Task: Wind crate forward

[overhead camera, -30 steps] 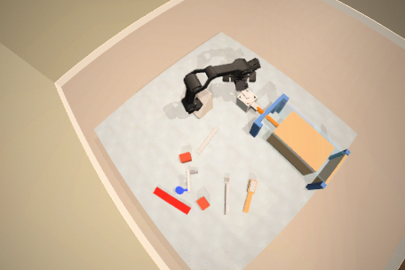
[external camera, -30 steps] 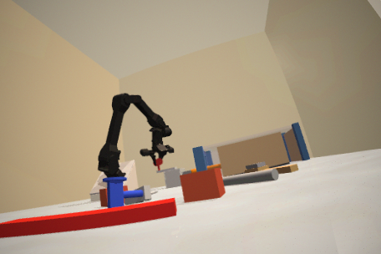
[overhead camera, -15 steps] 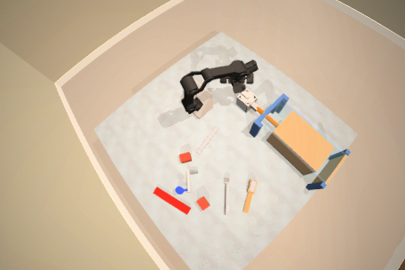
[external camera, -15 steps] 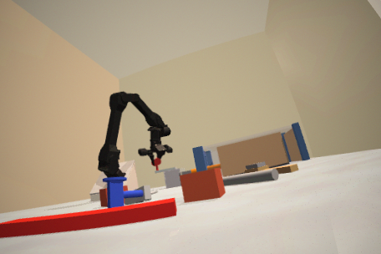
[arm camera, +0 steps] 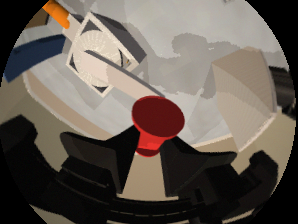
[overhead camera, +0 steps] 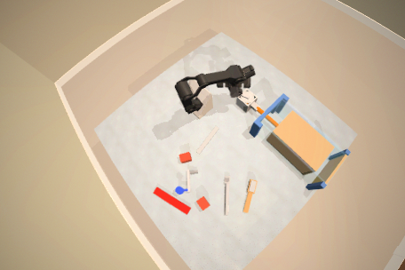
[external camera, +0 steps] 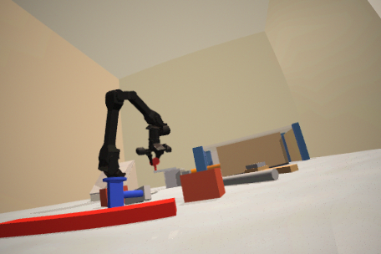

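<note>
My gripper tip is now 50 mm short of the winch handle, 30 mm above it and 10 mm to the right of it. Round my gripper tip: grey winch: 100 mm below, 90 mm ahead, 20 mm to the left; red knob: 10 mm to the right, 10 mm ahead; blue frame post: 260 mm ahead, 50 mm to the left, 30 mm below.
</note>
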